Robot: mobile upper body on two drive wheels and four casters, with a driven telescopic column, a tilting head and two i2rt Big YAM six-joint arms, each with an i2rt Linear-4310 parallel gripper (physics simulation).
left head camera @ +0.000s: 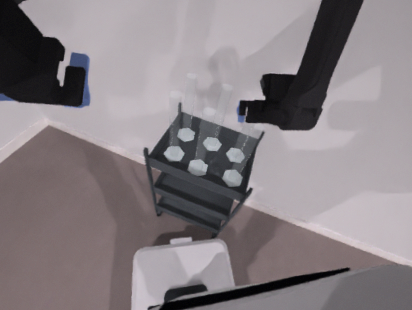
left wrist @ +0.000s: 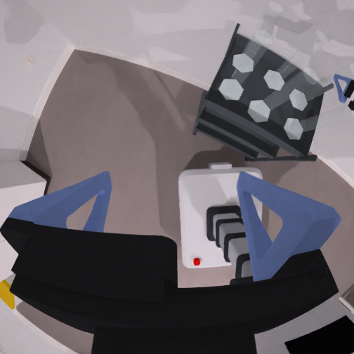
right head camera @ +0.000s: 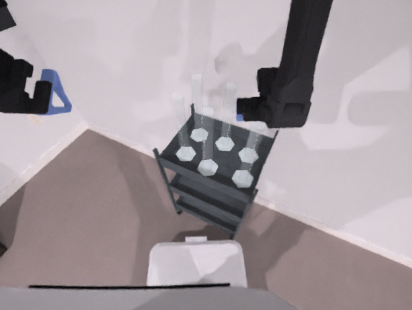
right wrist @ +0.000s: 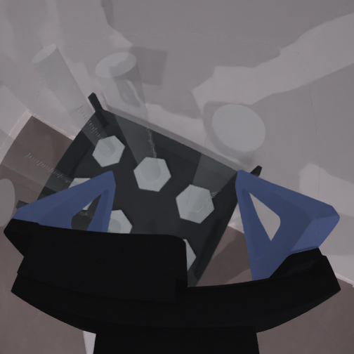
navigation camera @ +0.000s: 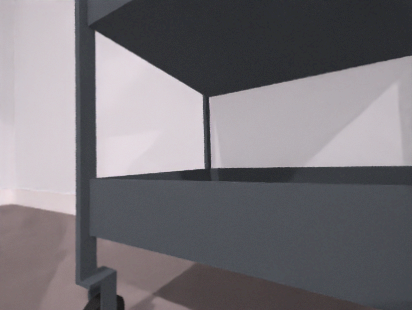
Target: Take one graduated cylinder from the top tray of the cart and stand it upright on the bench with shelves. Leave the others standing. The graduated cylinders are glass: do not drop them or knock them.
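Places are measured from the left arm's base along level axes (x left, y back, z up), in centimetres.
Pixels of known places: left gripper, fingertip midpoint: [left head camera: 55, 98] [right head camera: 45, 107]; right gripper, fingertip midpoint: [left head camera: 249, 110].
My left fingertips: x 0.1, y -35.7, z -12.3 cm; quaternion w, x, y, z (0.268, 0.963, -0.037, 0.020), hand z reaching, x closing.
Observation:
Behind a point stands the place of what it marks.
Several clear graduated cylinders [left head camera: 212, 144] @(x -38.9, y -67.2, z -62.2 cm) [right head camera: 225, 144] @(x -39.5, y -67.1, z -62.2 cm) [left wrist: 274, 80] [right wrist: 152, 174] stand upright on hexagonal bases in the top tray of the dark cart [left head camera: 167, 166] @(x -16.5, y -53.3, z -59.1 cm) [right head camera: 222, 183] @(x -36.3, y -47.1, z -64.8 cm) [left wrist: 230, 117] [navigation camera: 240, 215] @(x -25.7, y -48.3, z -113.4 cm). My right gripper [left head camera: 241, 111] @(x -45.4, y -57.9, z -32.5 cm) [right head camera: 239, 117] [right wrist: 175, 177] is open and empty, seen side-on in the head views near the tray's far right side. In its wrist view, the tray and cylinders show beyond the fingers, which hide some bases. My left gripper [left head camera: 80, 80] [right head camera: 55, 92] [left wrist: 173, 178] is open and empty, away to the left of the cart. The bench with shelves cannot be made out.
My white wheeled base [left head camera: 182, 265] @(x -22.0, y -20.4, z -104.9 cm) [right head camera: 197, 265] @(x -23.2, y -19.5, z -104.9 cm) [left wrist: 195, 200] is in front of the cart. Pale walls rise behind the cart and meet in a corner at the left. A white block [left wrist: 17, 192] and a yellow item [left wrist: 6, 294] are at the left wrist view's left edge.

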